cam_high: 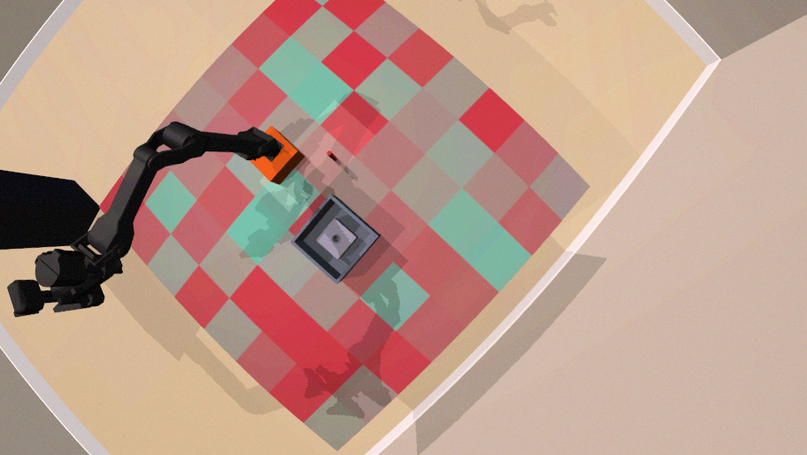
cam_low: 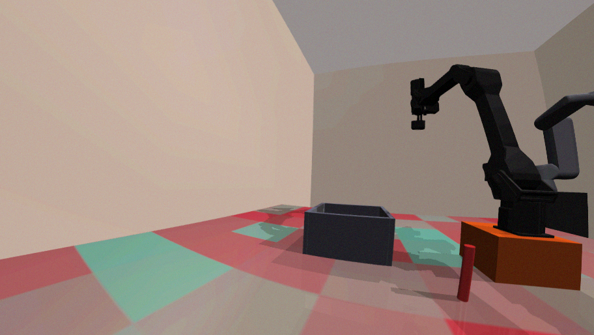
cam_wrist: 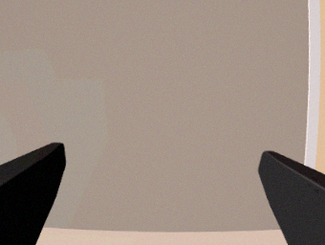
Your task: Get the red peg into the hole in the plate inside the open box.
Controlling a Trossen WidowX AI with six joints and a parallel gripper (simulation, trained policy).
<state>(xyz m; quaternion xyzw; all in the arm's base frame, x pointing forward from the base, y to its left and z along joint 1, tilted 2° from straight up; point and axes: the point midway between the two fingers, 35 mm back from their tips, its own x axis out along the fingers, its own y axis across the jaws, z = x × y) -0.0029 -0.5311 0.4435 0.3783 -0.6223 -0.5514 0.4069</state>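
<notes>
My gripper tip is now 20 cm short of the red peg, 65 cm to the right of it and 49 cm above it. Also, from my gripper tip: dark box: 37 cm ahead, 46 cm to the left, 50 cm below.
</notes>
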